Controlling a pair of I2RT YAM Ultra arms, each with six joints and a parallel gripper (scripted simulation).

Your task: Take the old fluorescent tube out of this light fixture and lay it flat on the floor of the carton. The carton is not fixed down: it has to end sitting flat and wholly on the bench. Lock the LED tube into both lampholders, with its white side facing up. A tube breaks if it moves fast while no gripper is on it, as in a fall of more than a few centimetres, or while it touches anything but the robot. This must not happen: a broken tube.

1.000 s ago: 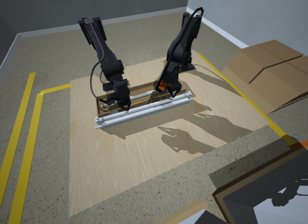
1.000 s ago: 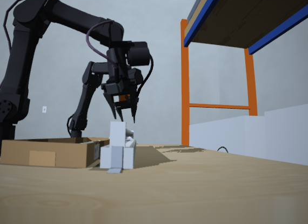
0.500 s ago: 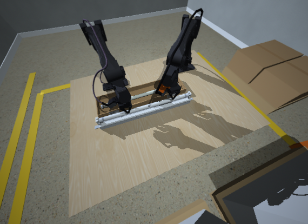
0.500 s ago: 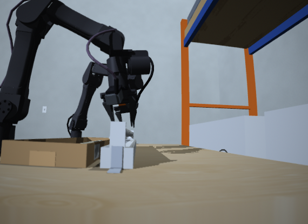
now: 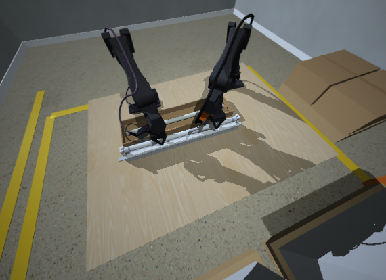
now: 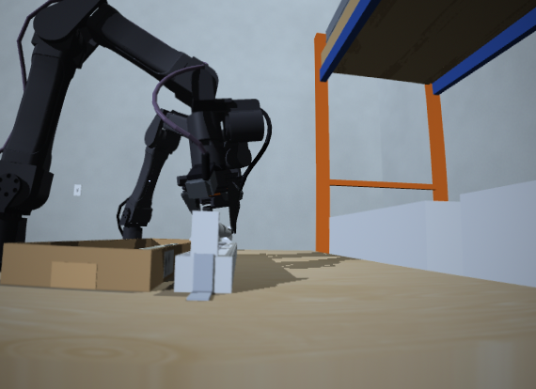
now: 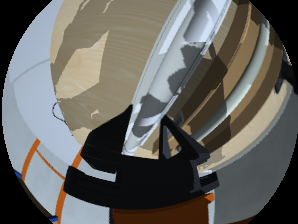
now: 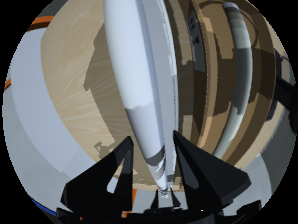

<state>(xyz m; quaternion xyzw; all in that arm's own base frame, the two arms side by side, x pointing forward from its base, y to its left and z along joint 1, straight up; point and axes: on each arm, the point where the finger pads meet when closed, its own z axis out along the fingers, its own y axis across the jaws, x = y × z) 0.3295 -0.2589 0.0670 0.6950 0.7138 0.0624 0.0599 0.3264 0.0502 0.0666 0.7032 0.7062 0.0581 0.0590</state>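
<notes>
My right hand is 120 mm to the right of the LED tube. Round my right hand: brown carton 140 mm behind, 120 mm to the left, 40 mm below; then white fixture 120 mm to the left, 10 mm below; then old fluorescent tube 140 mm behind, 120 mm to the left, 50 mm below.
</notes>
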